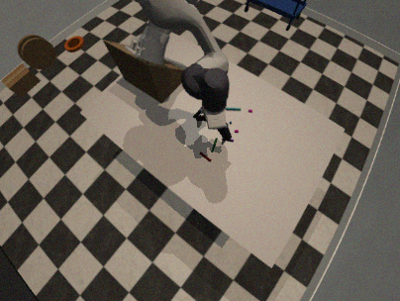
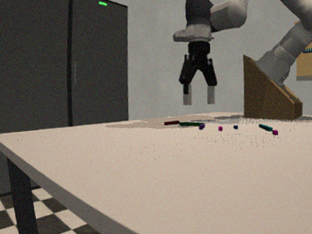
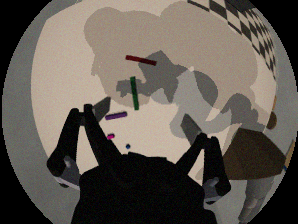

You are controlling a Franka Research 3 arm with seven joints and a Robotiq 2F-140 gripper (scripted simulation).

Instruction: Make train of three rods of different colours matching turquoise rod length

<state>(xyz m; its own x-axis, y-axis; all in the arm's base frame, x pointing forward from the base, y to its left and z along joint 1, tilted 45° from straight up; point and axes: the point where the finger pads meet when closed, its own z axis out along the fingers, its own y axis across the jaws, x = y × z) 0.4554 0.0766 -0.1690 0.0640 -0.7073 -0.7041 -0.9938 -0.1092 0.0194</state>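
The blue rod lies 2 cm ahead of my hand, 15 cm to the left of it and 7 cm below it. The rest, counted from my hand: purple rod (7 cm ahead, 6 cm to the left, 7 cm below); red rod (4 cm ahead, 9 cm to the right, 7 cm below); green rod (3 cm ahead, 1 cm to the right, 7 cm below).
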